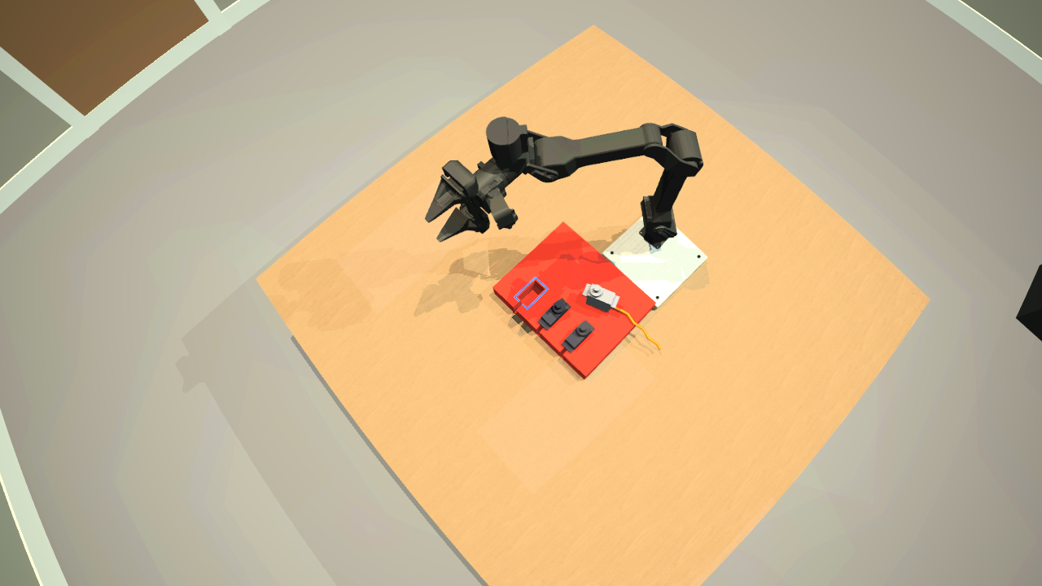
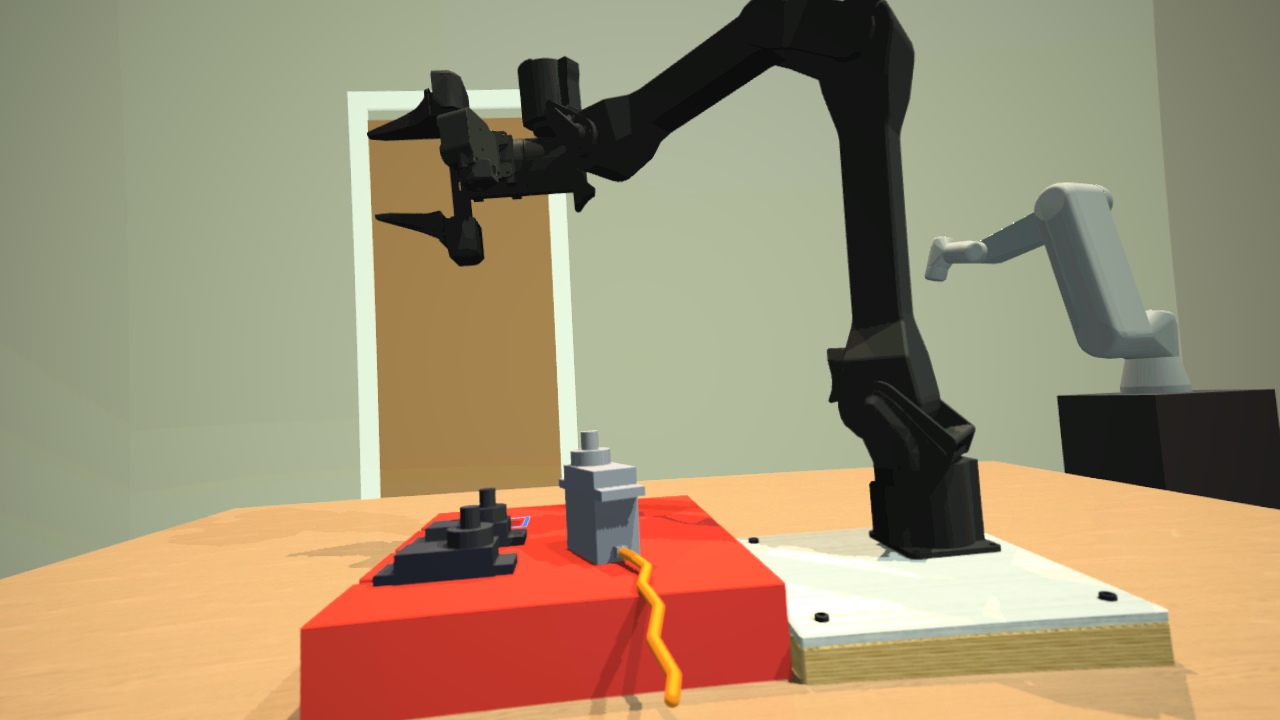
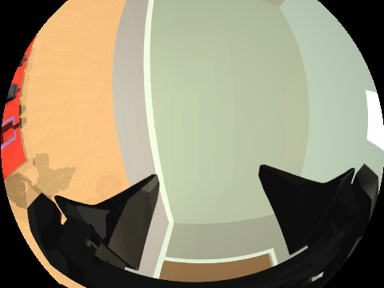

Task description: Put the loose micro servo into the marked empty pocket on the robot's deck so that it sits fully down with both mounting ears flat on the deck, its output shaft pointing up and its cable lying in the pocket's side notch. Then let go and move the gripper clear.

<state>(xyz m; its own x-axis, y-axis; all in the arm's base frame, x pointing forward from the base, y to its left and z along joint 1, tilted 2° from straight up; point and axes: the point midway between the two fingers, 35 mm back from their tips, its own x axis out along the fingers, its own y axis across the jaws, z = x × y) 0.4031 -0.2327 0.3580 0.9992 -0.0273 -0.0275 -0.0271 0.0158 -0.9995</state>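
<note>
The red deck is 22 cm behind my gripper tip, 19 cm to the left of it and 36 cm below it.
</note>
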